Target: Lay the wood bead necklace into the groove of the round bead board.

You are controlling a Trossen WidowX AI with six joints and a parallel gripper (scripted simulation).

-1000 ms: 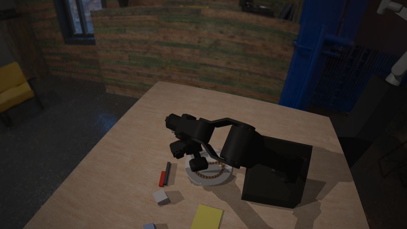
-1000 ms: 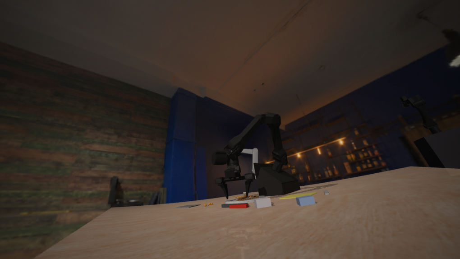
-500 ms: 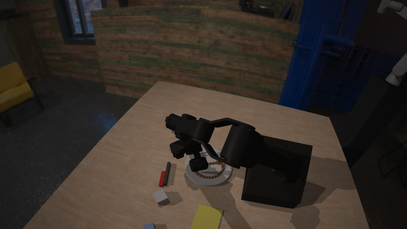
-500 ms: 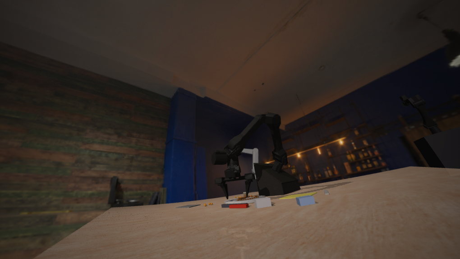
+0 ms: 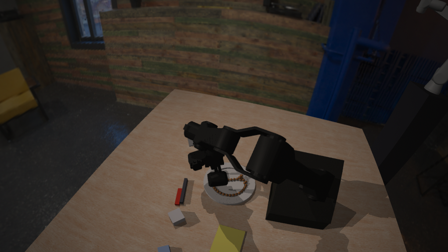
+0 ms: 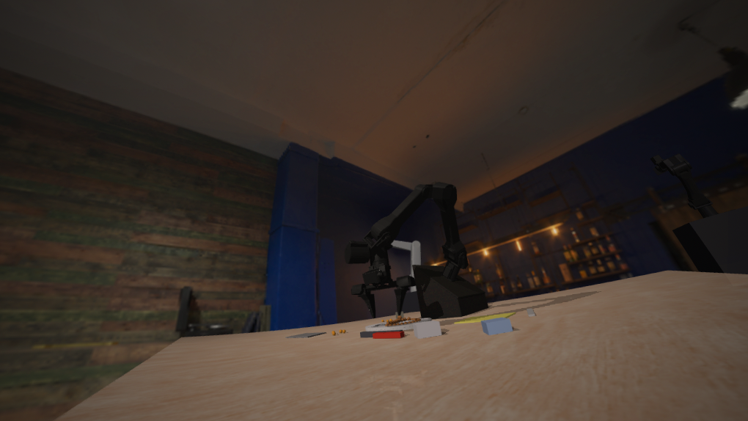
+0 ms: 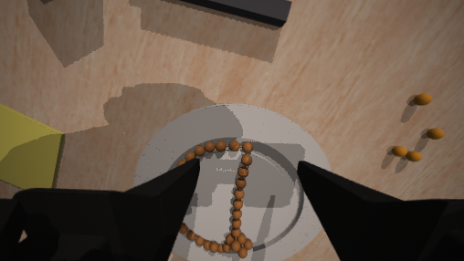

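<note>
Now: gripper tip 60 mm past the round white bead board, 30 mm above it and 10 mm to the left of it. Also, from my gripper tip: grey block: 190 mm to the left, 80 mm ahead, 20 mm below; then dark bar: 100 mm ahead, 90 mm to the left, 30 mm below; then pale cube: 200 mm behind, 130 mm to the right, 20 mm below.
</note>
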